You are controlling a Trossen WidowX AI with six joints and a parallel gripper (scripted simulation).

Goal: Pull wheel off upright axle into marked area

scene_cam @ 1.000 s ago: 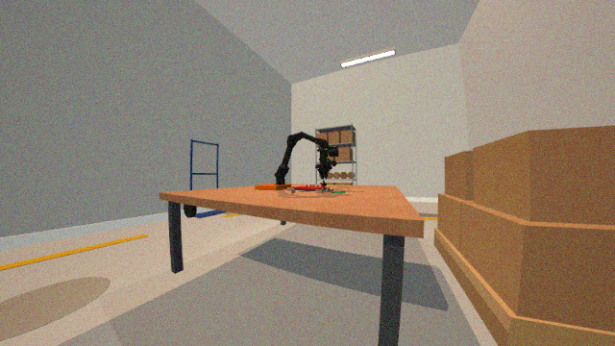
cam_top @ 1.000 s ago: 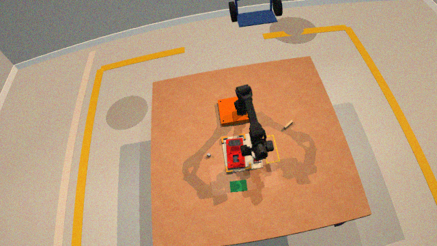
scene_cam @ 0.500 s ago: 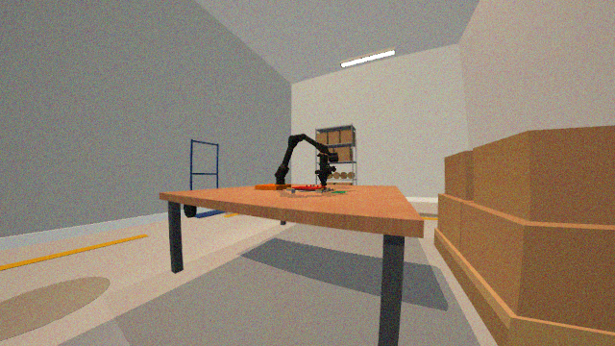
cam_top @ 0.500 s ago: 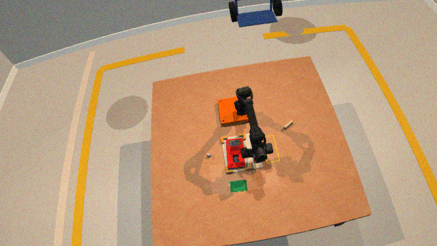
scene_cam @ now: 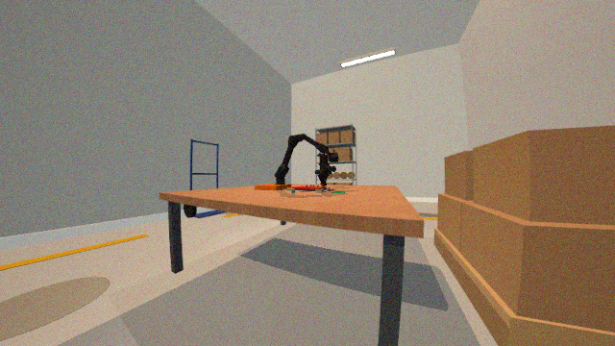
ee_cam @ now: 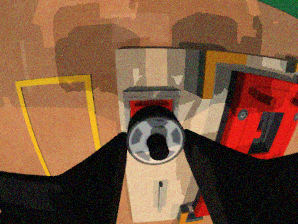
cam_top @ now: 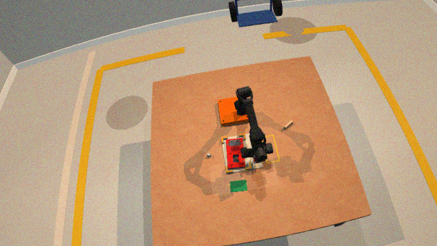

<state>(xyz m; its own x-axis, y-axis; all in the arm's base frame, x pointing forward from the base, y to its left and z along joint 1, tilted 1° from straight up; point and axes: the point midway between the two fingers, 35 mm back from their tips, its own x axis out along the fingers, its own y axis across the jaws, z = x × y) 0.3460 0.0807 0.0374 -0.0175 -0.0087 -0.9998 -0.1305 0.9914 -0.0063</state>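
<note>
The wheel lies right at my gripper tip. From my gripper tip the other things lie so: green patch: 17 cm ahead, 12 cm to the right, 4 cm below; then wooden peg: 23 cm behind, 23 cm to the left, 3 cm below.
</note>
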